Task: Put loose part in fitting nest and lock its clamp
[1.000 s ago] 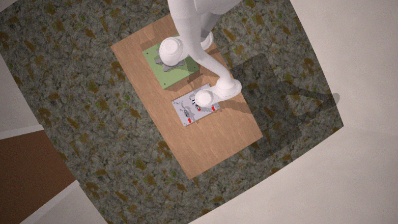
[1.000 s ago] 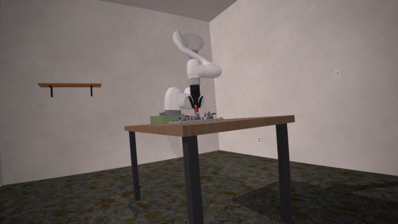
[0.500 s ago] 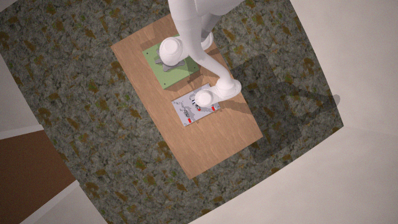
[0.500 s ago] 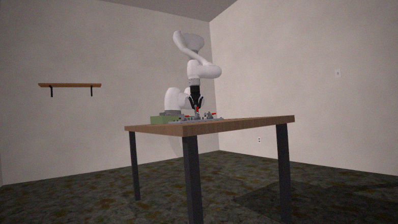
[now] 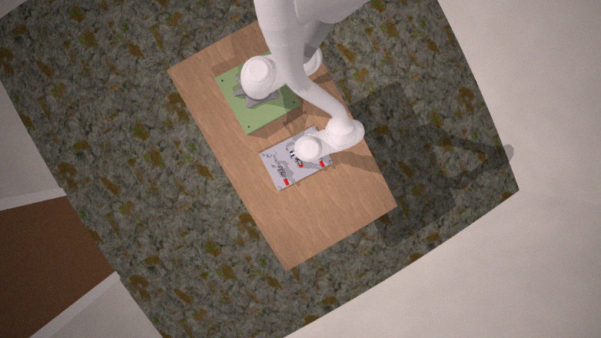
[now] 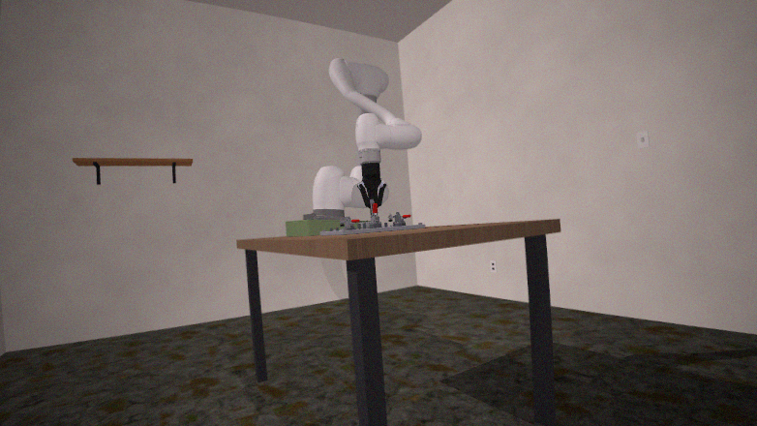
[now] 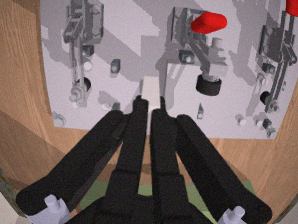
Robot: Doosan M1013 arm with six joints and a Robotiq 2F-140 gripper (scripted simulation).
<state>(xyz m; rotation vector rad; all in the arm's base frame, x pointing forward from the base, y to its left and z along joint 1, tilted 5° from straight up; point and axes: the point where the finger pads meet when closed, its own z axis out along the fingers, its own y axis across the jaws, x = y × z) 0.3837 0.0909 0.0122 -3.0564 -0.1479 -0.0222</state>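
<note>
The loose part lies 4 cm to the right of my hand and 3 cm below it. The rest, counted from my hand: grey fixture plate (4 cm ahead, 3 cm to the right, 6 cm below).
</note>
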